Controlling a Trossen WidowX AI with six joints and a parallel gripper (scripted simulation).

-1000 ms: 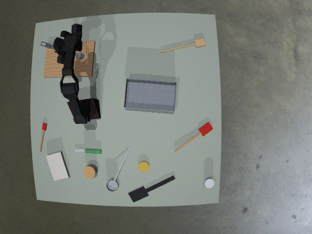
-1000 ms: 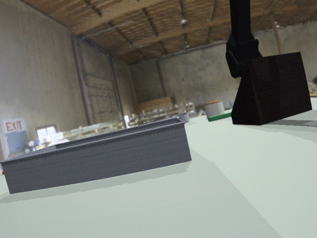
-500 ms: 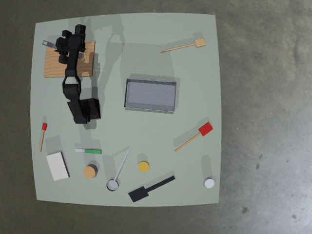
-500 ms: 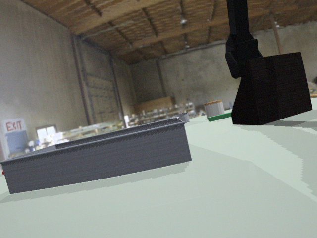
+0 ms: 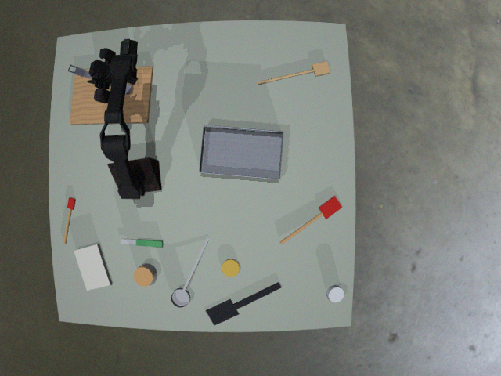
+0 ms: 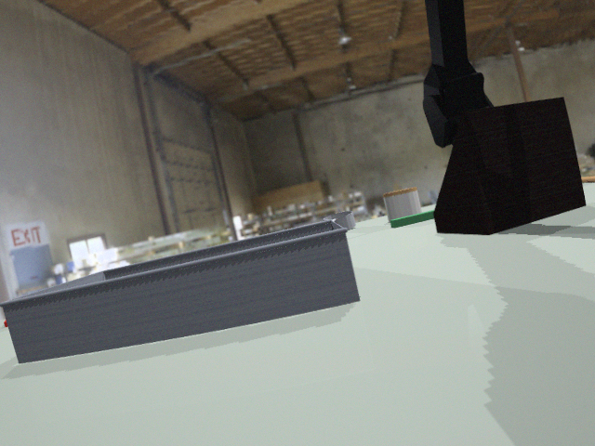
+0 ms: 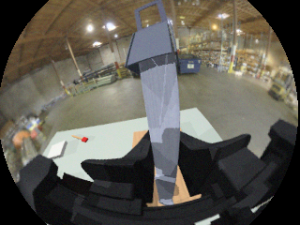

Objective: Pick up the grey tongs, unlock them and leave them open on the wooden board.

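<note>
The wooden board is 240 mm below my gripper tip and 10 mm behind it. From my gripper tip the other things lie so: white block: 700 mm to the right, 230 mm below, 200 mm behind; green-handled tool: 620 mm to the right, 240 mm below, 30 mm ahead; grey roasting tin: 500 mm ahead, 340 mm to the right, 220 mm below.
</note>
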